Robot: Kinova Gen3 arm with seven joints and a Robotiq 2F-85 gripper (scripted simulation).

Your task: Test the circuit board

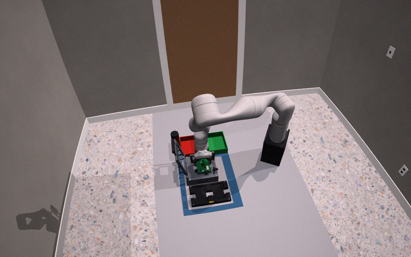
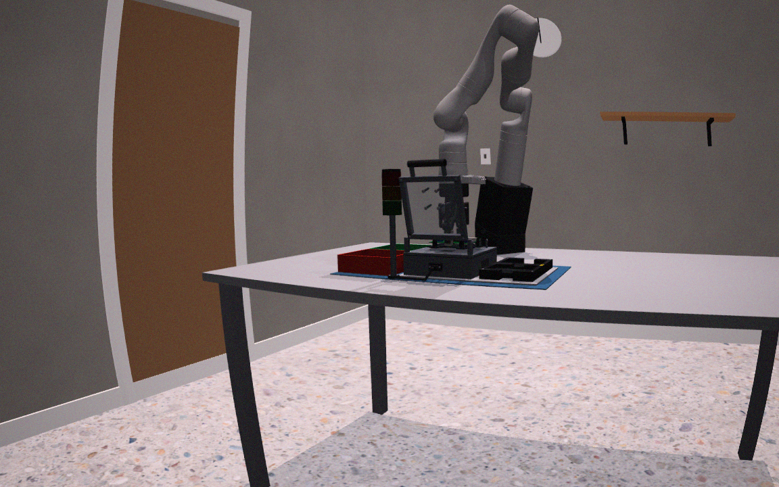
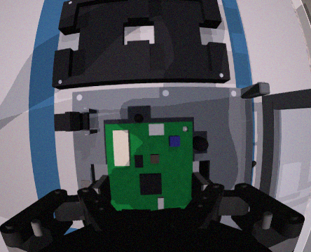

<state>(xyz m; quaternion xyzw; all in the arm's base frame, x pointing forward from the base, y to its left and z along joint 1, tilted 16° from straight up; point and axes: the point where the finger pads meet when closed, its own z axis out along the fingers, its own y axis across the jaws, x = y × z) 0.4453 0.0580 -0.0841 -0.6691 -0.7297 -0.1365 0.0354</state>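
Right now the green circuit board is right at my hand. Also, from my hand: red bin 70 mm ahead, 190 mm to the right, 70 mm below; latch hook 70 mm behind, 50 mm to the left, 10 mm above; lid 120 mm ahead, 10 mm to the left, 100 mm above.
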